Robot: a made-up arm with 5 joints.
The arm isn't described. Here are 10 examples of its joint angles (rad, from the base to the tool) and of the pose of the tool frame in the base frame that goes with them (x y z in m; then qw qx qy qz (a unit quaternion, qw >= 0)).
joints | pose
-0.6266 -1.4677 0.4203 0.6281 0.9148 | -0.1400 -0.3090 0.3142 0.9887 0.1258 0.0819 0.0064
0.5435 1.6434 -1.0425 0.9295 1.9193 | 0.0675 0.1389 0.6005 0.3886 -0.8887 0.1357 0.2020
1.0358 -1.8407 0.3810 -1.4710 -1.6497 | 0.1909 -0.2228 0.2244 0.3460 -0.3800 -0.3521 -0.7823
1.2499 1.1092 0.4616 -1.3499 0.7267 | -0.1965 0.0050 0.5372 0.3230 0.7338 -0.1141 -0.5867
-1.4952 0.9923 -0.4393 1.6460 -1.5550 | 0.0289 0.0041 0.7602 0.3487 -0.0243 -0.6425 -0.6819
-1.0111 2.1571 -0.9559 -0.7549 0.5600 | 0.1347 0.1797 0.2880 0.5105 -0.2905 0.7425 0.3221
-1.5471 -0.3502 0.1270 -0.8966 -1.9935 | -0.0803 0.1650 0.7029 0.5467 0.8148 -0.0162 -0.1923
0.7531 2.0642 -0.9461 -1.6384 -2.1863 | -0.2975 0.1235 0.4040 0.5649 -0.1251 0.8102 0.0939
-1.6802 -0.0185 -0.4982 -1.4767 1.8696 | -0.0394 0.2030 0.6765 0.4625 -0.8251 0.0192 0.3239
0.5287 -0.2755 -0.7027 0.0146 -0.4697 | 0.1392 -0.0879 0.5883 0.5181 0.6122 0.1957 0.5643
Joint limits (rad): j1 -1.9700..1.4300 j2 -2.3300..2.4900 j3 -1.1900..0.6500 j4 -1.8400..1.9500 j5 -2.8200..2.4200
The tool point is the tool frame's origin. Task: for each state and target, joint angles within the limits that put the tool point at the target. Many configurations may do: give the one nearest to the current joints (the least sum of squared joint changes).
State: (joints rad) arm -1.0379 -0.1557 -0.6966 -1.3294 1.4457
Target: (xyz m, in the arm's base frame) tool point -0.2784 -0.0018 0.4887
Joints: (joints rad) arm -0.8828 -0.9099 -1.1586 -1.6444 1.1983
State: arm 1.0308 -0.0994 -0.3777 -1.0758 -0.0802
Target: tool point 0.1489 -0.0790 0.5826
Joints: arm 1.2454 -0.2851 -0.5617 -0.8459 0.1095
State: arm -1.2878 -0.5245 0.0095 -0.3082 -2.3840
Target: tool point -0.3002 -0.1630 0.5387
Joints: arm -1.2563 -1.0621 -0.0014 0.3368 -2.5506
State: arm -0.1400 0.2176 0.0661 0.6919 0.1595
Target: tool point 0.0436 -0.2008 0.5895
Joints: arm -0.2449 -0.1645 -0.2533 0.7563 0.1980
